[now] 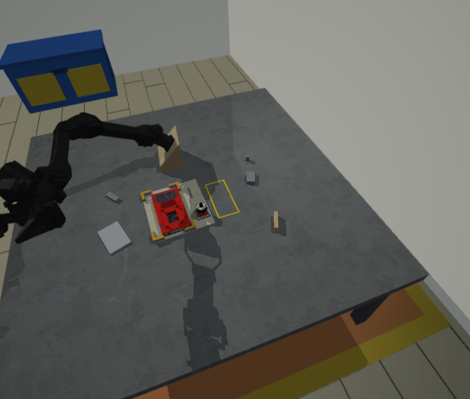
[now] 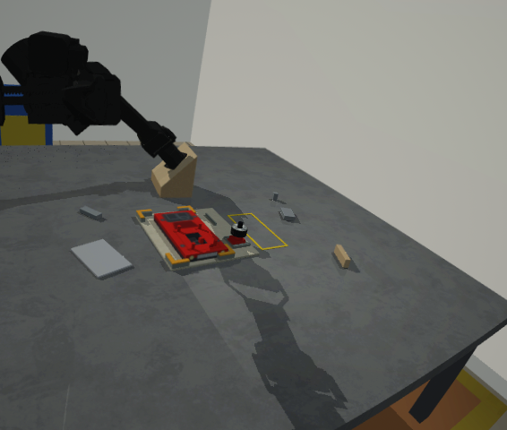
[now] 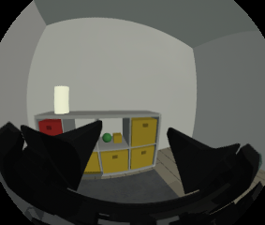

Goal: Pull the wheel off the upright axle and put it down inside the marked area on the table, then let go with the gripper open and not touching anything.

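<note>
The black wheel is 18 cm behind my gripper tip, 48 cm to the left of it and 34 cm below it. Also, from my gripper tip: black axle: 18 cm behind, 48 cm to the left, 34 cm below; then wooden stick: 1 cm behind, 70 cm to the left, 36 cm below; then grey plate: 23 cm behind, 16 cm to the left, 37 cm below.
</note>
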